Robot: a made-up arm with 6 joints.
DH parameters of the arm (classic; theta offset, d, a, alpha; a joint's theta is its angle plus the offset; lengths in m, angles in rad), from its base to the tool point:
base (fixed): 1.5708 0.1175 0 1.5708
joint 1: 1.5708 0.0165 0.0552 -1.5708
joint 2: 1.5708 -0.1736 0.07 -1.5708
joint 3: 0.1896 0 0.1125 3.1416
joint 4: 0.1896 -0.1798 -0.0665 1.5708
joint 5: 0 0.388 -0.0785 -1.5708
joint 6: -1.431 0 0.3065 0
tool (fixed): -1.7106 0.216 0 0
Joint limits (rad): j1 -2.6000..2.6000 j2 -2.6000..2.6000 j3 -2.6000..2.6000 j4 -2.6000..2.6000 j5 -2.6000..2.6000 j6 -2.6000..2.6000
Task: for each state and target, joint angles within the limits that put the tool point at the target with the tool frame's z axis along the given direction. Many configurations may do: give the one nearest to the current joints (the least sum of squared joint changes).
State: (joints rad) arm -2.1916 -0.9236 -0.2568 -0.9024 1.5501 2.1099
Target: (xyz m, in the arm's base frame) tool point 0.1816 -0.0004 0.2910 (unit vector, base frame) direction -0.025 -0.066 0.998
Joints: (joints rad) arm -2.0629 -0.1986 -0.1174 -1.5942 2.1223 1.5943
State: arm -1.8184 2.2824 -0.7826 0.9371 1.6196 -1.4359
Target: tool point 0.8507 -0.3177 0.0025 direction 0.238 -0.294 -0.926
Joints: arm -1.4908 2.1127 -1.1352 0.8881 1.5854 -1.1328
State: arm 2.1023 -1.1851 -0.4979 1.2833 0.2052 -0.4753
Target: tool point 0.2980 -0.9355 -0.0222 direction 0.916 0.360 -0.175
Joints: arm 2.1660 -1.8028 0.0799 1.6046 -0.3546 -0.5304
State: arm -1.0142 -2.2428 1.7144 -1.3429 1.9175 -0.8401
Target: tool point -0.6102 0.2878 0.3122 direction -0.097 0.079 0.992
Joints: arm -0.8016 -2.5309 1.1008 -0.9575 2.3016 -1.3321
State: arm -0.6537 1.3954 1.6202 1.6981 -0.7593 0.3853
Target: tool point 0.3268 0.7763 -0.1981 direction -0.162 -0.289 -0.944
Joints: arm -0.2100 1.9113 1.6990 1.7970 -1.0691 0.8060
